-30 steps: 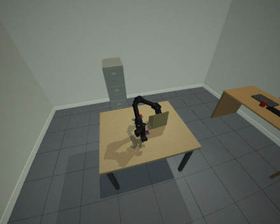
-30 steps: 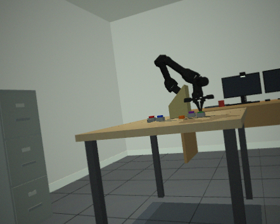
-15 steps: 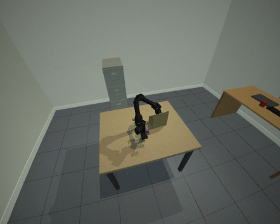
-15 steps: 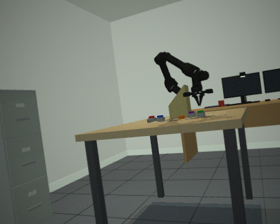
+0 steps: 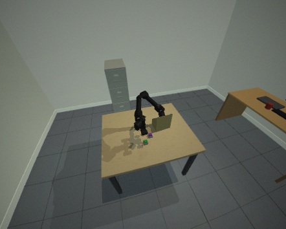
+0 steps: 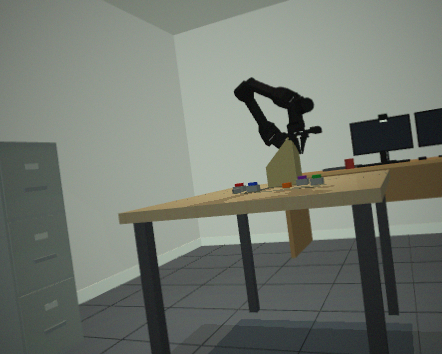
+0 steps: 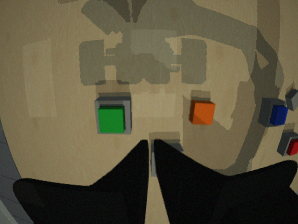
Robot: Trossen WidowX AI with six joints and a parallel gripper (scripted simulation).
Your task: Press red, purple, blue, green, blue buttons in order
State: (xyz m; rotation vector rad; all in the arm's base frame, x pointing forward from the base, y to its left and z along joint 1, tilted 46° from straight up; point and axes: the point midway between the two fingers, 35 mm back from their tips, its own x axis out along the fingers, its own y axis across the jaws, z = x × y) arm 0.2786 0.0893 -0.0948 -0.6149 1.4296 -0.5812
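My gripper tip is 20 mm past the blue button, 230 mm to the left of it and 100 mm above it. The rest, counted from my gripper tip: grey block: 300 mm to the right, 120 mm below; then green button: 20 mm behind, 50 mm to the left, 100 mm below; then purple button: 100 mm behind, 30 mm to the right, 100 mm below.
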